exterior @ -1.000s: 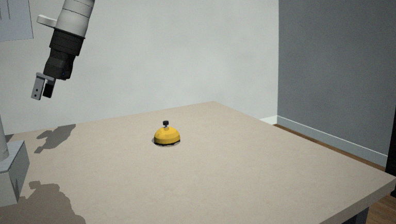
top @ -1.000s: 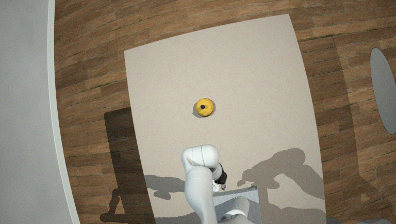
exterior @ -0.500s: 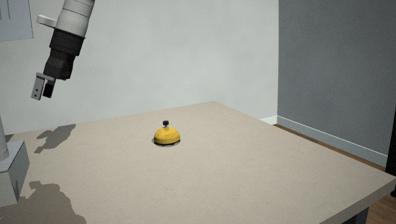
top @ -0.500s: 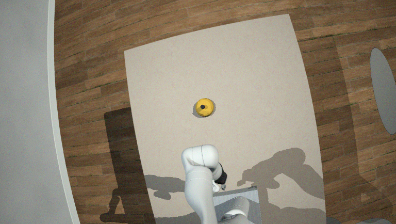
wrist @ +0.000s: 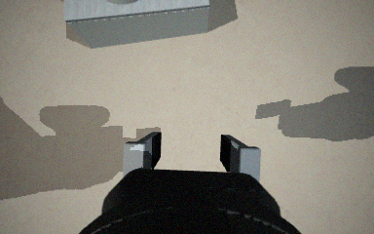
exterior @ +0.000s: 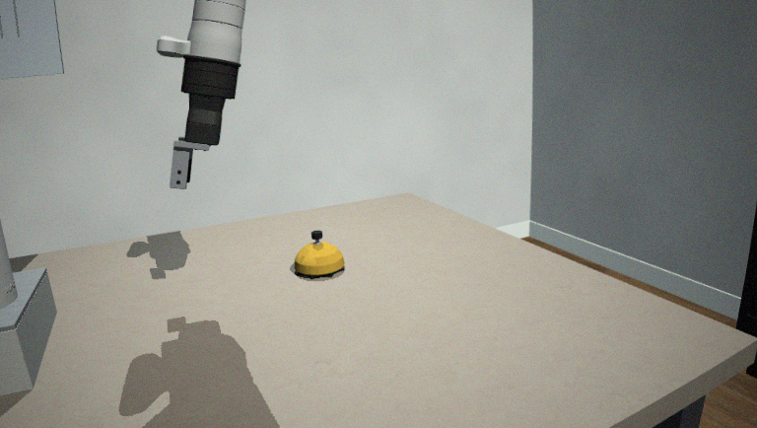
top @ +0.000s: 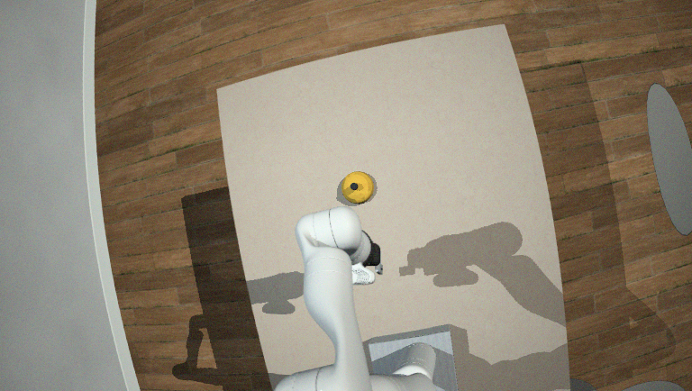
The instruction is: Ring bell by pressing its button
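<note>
The black button lies 200 mm ahead of my hand, 10 mm to the left of it and 140 mm below it.
</note>
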